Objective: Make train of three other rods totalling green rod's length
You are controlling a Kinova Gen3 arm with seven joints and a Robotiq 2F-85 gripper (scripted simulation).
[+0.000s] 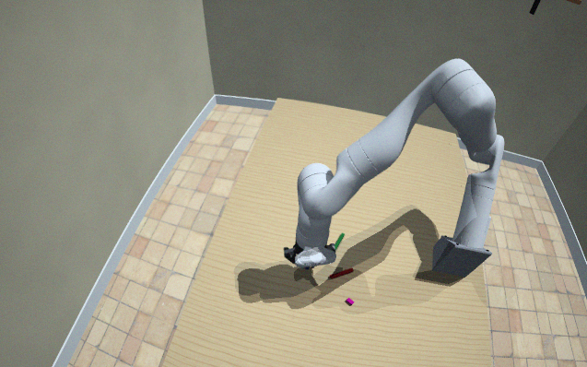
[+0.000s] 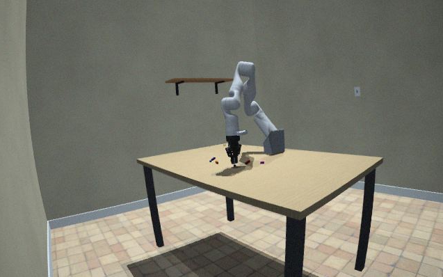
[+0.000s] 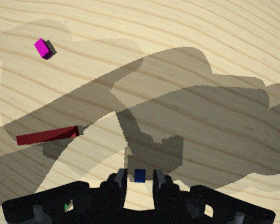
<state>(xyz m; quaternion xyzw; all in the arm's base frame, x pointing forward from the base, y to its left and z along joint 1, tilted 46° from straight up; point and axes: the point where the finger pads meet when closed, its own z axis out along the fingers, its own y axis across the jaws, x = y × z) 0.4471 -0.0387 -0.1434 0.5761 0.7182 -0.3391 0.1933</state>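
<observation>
Right now the purple rod is 27 cm to the right of my hand, 6 cm behind it and 3 cm below it. From my hand the other things lie so: magenta rod: 13 cm behind, 9 cm to the left, 3 cm below; green rod: 9 cm to the right, 8 cm behind, 3 cm below; red rod: 10 cm behind, 3 cm below, 1 cm to the left.
</observation>
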